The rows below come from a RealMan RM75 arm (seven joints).
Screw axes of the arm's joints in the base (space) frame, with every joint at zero. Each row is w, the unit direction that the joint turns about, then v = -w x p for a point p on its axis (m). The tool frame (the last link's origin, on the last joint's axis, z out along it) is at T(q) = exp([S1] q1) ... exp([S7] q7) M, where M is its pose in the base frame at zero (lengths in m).
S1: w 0 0 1 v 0 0 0
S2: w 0 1 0 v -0.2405 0 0
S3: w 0 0 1 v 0 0 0
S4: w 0 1 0 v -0.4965 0 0
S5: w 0 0 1 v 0 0 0
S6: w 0 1 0 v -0.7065 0 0
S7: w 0 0 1 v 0 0 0
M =
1 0 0 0
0 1 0 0
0 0 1 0.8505
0 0 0 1
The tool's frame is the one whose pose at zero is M.
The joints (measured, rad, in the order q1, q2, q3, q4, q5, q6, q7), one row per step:
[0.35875, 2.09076, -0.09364, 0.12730, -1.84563, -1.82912, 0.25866]
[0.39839, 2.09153, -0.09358, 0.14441, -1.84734, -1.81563, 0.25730]
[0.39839, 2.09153, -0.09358, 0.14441, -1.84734, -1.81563, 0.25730]
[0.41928, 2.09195, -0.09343, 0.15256, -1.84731, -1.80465, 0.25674]
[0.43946, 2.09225, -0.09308, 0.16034, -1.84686, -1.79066, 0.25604]
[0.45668, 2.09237, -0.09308, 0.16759, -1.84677, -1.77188, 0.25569]
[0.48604, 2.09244, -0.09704, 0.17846, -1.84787, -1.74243, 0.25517]
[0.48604, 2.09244, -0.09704, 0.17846, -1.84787, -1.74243, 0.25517]
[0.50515, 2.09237, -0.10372, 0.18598, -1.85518, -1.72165, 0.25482]
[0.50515, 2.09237, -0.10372, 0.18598, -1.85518, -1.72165, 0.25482]
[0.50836, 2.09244, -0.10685, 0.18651, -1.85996, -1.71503, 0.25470]
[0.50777, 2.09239, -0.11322, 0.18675, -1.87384, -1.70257, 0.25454]
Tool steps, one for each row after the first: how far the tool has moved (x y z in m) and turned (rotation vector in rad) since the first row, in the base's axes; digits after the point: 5 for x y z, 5 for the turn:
[-0.01078, 0.00991, -0.00367, -0.01296, 0.00748, 0.02951]
[-0.01078, 0.00991, -0.00367, -0.01296, 0.00748, 0.02951]
[-0.01616, 0.01533, -0.00577, -0.02047, 0.00869, 0.04170]
[-0.02113, 0.02073, -0.00803, -0.02849, 0.00772, 0.05072]
[-0.02499, 0.02562, -0.01073, -0.03891, 0.00328, 0.05374]
[-0.03188, 0.03315, -0.01545, -0.05897, -0.00670, 0.06373]
[-0.03188, 0.03315, -0.01545, -0.05897, -0.00670, 0.06373]
[-0.03675, 0.03695, -0.01983, -0.08038, -0.01831, 0.07539]
[-0.03675, 0.03695, -0.01983, -0.08038, -0.01831, 0.07539]
[-0.03744, 0.03728, -0.02139, -0.08871, -0.02484, 0.07842]
[-0.03700, 0.03597, -0.02471, -0.10762, -0.03970, 0.08094]

